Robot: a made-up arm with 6 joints. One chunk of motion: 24 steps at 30 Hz.
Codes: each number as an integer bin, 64 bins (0 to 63) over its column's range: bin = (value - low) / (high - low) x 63, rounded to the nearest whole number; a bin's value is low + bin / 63 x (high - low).
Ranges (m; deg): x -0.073..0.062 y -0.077..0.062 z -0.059..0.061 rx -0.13..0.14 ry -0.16..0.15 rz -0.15..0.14
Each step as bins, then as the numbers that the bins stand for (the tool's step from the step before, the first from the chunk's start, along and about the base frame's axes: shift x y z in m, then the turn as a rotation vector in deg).
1 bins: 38 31 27 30 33 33
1 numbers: 0.00843 -0.00860 -0.00757 -0.001 0.002 0.002
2 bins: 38 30 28 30 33 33
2 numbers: 0.00843 -0.01081 -0.00567 -0.001 0.002 0.002
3 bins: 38 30 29 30 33 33
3 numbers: 0.00843 -0.01081 -0.00376 -0.001 0.002 0.002
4 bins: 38 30 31 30 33 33
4 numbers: 0.00843 -0.01081 0.00005 -0.001 0.002 0.002
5 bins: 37 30 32 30 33 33
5 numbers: 0.00629 -0.01081 0.00195 -0.001 0.002 0.002
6 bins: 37 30 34 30 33 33
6 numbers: 0.00629 -0.01081 0.00576 -0.001 0.002 0.002
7 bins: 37 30 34 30 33 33
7 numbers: 0.00629 -0.01081 0.00576 -0.001 0.002 0.002
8 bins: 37 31 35 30 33 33
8 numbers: 0.00629 -0.00860 0.00767 -0.001 0.002 0.002
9 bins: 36 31 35 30 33 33
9 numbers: 0.00414 -0.00860 0.00767 -0.001 0.002 0.002
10 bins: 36 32 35 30 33 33
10 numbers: 0.00414 -0.00640 0.00767 -0.001 0.002 0.002
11 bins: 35 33 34 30 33 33
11 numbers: 0.00200 -0.00419 0.00576 -0.001 0.002 0.002
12 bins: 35 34 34 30 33 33
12 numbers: 0.00200 -0.00198 0.00576 -0.001 0.002 0.002
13 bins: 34 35 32 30 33 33
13 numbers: -0.00014 0.00022 0.00195 -0.001 0.002 0.002
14 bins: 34 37 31 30 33 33
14 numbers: -0.00014 0.00463 0.00005 -0.001 0.002 0.002
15 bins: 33 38 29 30 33 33
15 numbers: -0.00229 0.00684 -0.00376 -0.001 0.002 0.002
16 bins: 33 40 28 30 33 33
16 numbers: -0.00229 0.01125 -0.00567 -0.001 0.002 0.002
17 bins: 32 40 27 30 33 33
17 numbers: -0.00443 0.01125 -0.00757 -0.001 0.002 0.002
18 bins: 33 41 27 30 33 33
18 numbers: -0.00229 0.01346 -0.00757 -0.001 0.002 0.002
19 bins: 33 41 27 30 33 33
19 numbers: -0.00229 0.01346 -0.00757 -0.001 0.002 0.002
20 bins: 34 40 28 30 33 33
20 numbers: -0.00014 0.01125 -0.00567 -0.001 0.002 0.002
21 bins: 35 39 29 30 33 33
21 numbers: 0.00200 0.00905 -0.00376 -0.001 0.002 0.002
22 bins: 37 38 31 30 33 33
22 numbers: 0.00629 0.00684 0.00005 -0.001 0.002 0.002
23 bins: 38 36 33 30 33 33
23 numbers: 0.00843 0.00243 0.00386 -0.001 0.002 0.002
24 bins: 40 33 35 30 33 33
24 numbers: 0.01271 -0.00419 0.00767 -0.001 0.002 0.002
